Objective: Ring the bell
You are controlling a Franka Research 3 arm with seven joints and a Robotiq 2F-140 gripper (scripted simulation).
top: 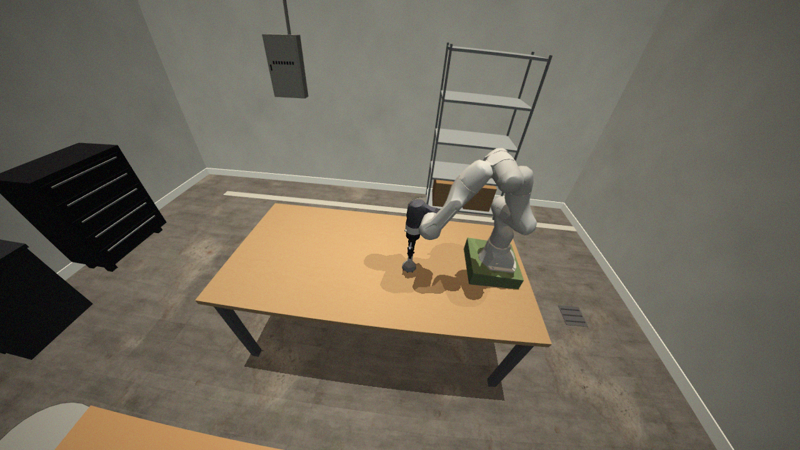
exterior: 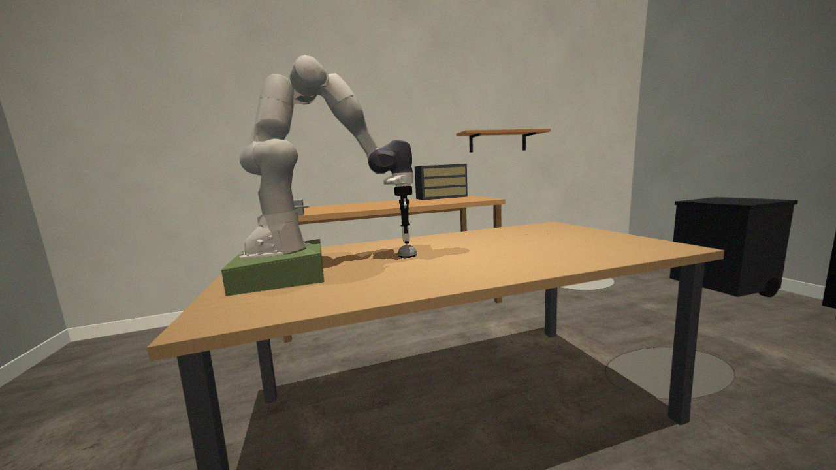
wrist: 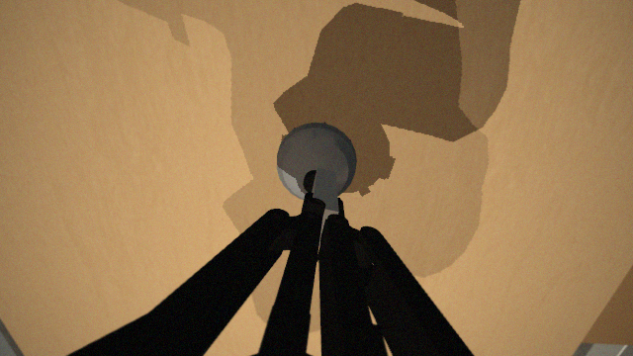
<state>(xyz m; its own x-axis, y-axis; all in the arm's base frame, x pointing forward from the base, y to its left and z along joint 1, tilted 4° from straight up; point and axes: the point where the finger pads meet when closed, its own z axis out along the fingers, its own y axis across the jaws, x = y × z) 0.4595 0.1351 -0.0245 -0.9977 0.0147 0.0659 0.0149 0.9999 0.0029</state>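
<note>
My gripper is now 1 cm to the left of the black button and 4 cm above it. From my hand the other things lie so: grey dome bell: 1 cm to the right, 6 cm below.
</note>
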